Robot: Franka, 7 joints.
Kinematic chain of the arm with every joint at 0, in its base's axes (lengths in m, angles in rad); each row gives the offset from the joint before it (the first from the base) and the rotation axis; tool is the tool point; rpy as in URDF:
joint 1: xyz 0 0 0.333 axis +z
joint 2: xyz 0 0 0 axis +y
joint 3: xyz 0 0 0.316 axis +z
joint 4: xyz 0.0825 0 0 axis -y
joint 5: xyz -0.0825 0 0.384 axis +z
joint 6: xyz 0 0 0 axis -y
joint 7: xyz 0.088 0 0 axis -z
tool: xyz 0 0 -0.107 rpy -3.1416 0 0
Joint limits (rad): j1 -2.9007..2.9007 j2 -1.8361..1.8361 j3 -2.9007..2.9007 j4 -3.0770..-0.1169 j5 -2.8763..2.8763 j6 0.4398..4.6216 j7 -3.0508..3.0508
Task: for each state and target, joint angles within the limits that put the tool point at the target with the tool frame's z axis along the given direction. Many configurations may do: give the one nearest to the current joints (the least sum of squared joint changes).
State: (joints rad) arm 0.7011 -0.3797 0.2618 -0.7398 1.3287 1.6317 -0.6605
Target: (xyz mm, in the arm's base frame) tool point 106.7 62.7 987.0 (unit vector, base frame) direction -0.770 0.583 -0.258
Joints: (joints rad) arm 0.9518 -0.6433 -0.3877 -1.3756 1.4243 1.0219 -0.6605
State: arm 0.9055 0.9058 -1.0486 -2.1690 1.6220 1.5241 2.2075
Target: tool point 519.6 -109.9 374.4 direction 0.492 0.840 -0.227
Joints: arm 1.0364 0.5035 -1.5452 -2.2438 1.7999 1.4170 2.2075
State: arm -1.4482 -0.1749 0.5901 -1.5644 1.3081 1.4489 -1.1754
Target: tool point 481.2 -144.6 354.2 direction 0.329 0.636 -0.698
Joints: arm -1.2271 -0.0293 0.8539 -2.3080 1.0022 2.0999 -1.1754
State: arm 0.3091 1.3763 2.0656 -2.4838 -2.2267 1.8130 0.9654
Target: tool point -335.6 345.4 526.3 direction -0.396 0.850 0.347
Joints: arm 0.4941 0.8908 2.0687 -2.4433 -2.8763 1.9841 0.9654
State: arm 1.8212 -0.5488 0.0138 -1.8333 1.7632 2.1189 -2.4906
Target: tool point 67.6 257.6 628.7 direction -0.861 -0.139 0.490
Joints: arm 1.8555 -0.9746 -0.6737 -2.5952 1.5155 1.3186 -2.4906
